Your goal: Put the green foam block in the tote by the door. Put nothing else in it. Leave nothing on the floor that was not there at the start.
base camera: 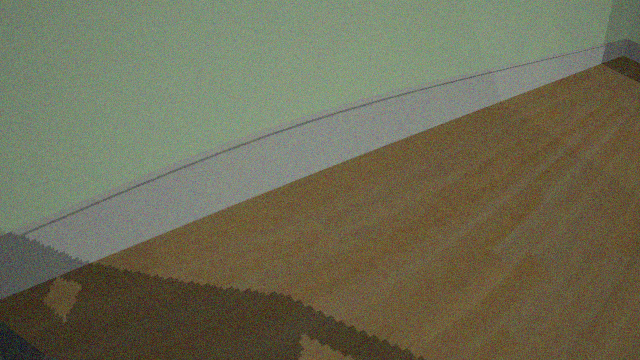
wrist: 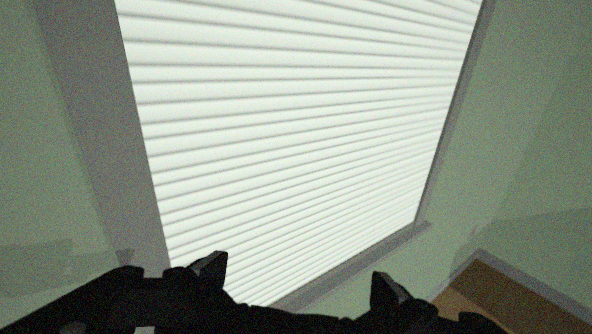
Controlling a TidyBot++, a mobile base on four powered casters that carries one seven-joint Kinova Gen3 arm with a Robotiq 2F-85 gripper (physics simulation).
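Frame: origin at the arm's base, x ahead, y left, z up, level; metres.
Seen in the pictures: gripper, between the fingertips: (wrist: 297, 278).
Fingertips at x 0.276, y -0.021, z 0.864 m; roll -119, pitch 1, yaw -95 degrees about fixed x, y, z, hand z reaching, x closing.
A point is followed by its place in that frame.
My gripper (wrist: 297, 278) {z 0.864, x 0.276, y -0.021 m} is open, its two black fingertips standing wide apart at the bottom of the wrist view with no object between them. Behind them is a bright window. The green foam block does not show in either view. The tote and the door do not show in either view.
A green wall (base camera: 250, 60) {z -0.208, x 0.492, y 0.112 m} with a pale baseboard (base camera: 300, 150) {z -0.350, x 0.513, y 0.060 m} runs diagonally across the base view beside the wood floor (base camera: 400, 225) {z -0.397, x 0.428, y -0.072 m}. A room corner is at the upper right. In the wrist view, a window with white blinds (wrist: 300, 140) {z 0.842, x 0.585, y -0.028 m} fills the middle. Shadows lie on the floor.
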